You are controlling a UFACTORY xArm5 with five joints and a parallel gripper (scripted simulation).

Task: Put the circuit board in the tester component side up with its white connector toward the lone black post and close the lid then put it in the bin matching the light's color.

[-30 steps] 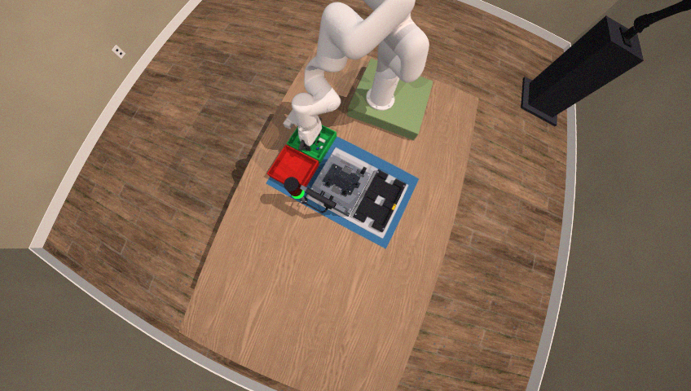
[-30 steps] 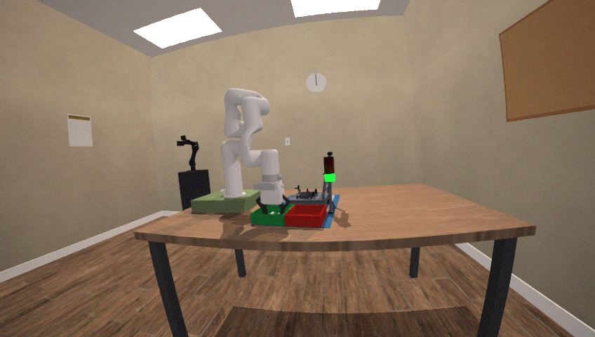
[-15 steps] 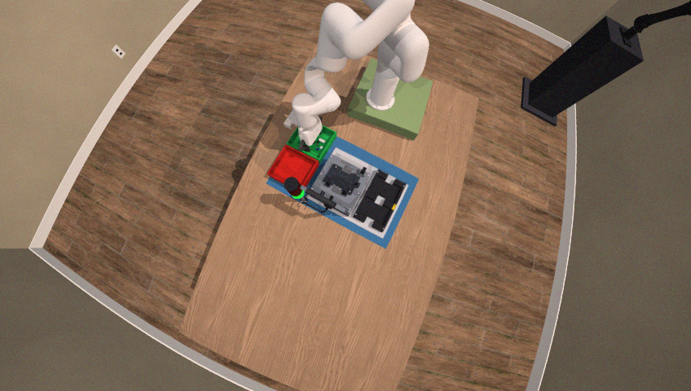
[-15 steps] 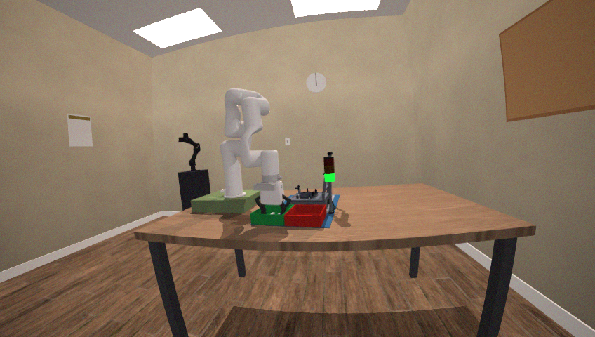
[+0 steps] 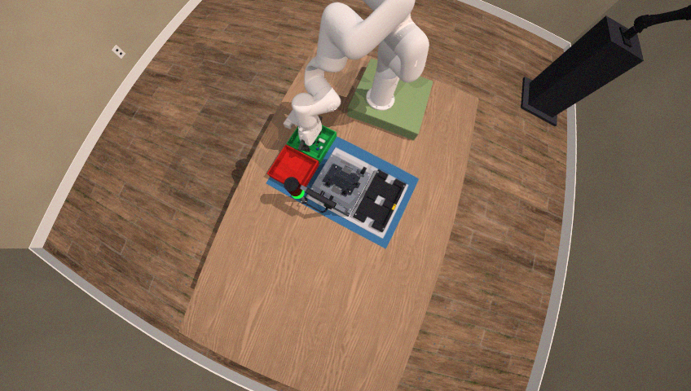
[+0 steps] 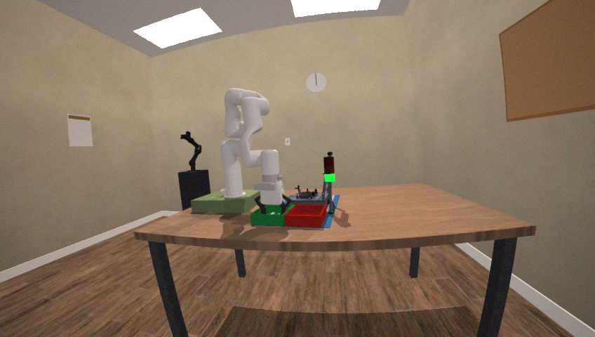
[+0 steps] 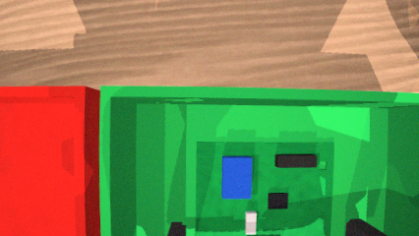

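Right now my hand is right at the green bin. Also, from my hand: clear lid (240 mm ahead, 180 mm to the left, 170 mm above); green circuit board (10 mm below); red bin (150 mm ahead, 20 mm to the right).
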